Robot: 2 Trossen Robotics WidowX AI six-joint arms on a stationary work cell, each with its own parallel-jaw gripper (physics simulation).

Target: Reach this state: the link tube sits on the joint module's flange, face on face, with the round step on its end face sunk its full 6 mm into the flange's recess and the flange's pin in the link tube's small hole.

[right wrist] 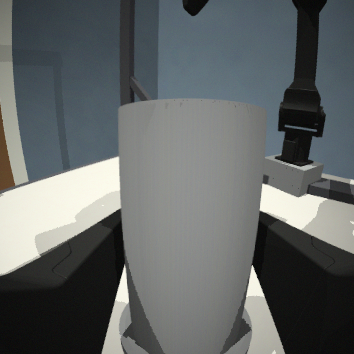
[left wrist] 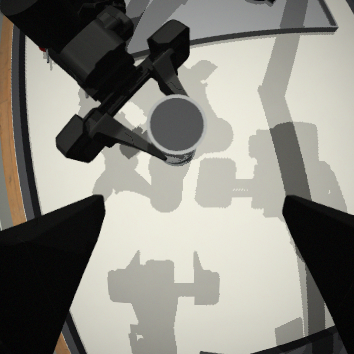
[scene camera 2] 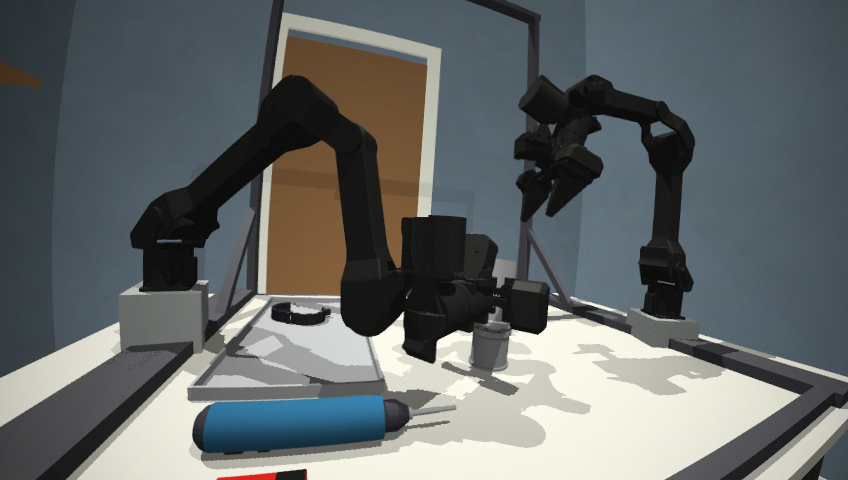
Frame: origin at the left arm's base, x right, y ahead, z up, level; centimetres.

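Where they show: left gripper, fingertip midpoint: (left wrist: 196,204) (scene camera 2: 534,219); right gripper, fingertip midpoint: (right wrist: 186,216) (left wrist: 183,139) (scene camera 2: 499,288); left arm's base at its link origin: (right wrist: 293,160) (scene camera 2: 662,314); right arm's base at its link origin: (scene camera 2: 169,286).
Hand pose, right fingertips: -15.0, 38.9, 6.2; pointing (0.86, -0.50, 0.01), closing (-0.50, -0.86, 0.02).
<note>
Things, the pixels of their top centre, and the offset from my right fingertips, as dx, dy, dz. "*": a spot on its surface instead.
- grey link tube at its top centre: (right wrist: 195,98) (left wrist: 168,115) (scene camera 2: 499,258) -1.3, +0.7, +5.0
- joint module at its top centre: (left wrist: 172,137) (scene camera 2: 491,324) -1.8, +1.0, -5.4
- grey tray at its top centre: (scene camera 2: 307,325) +1.0, +33.3, -10.2
- black open ring at its top centre: (scene camera 2: 301,307) +7.8, +38.6, -9.2
- blue screwdriver at a spot on its surface: (scene camera 2: 294,423) * -25.8, +19.8, -8.5
- black thing at a spot on its surface: (scene camera 2: 255,475) * -31.4, +19.4, -8.5
The grey link tube (scene camera 2: 505,270) (left wrist: 177,124) (right wrist: 192,200) stands about upright over the joint module (scene camera 2: 490,347) (left wrist: 181,160) (right wrist: 131,345), a short grey cylinder on the table. My right gripper (left wrist: 183,139) (right wrist: 186,216) is shut on the link tube, one finger on each side; in scene camera 2 its fingertips are hidden. The tube's lower end is over the flange, but the joint between the faces, the pin and the small hole are hidden, so I cannot tell whether the step is sunk in. My left gripper (scene camera 2: 536,217) (left wrist: 196,204) is open and empty, high above the table.
In scene camera 2 a grey tray (scene camera 2: 285,390) with a black open ring (scene camera 2: 297,314) lies left of the module. A blue screwdriver (scene camera 2: 294,423) with a thin grey shaft lies in front of it. A red and black thing (scene camera 2: 255,475) shows at the bottom edge.
</note>
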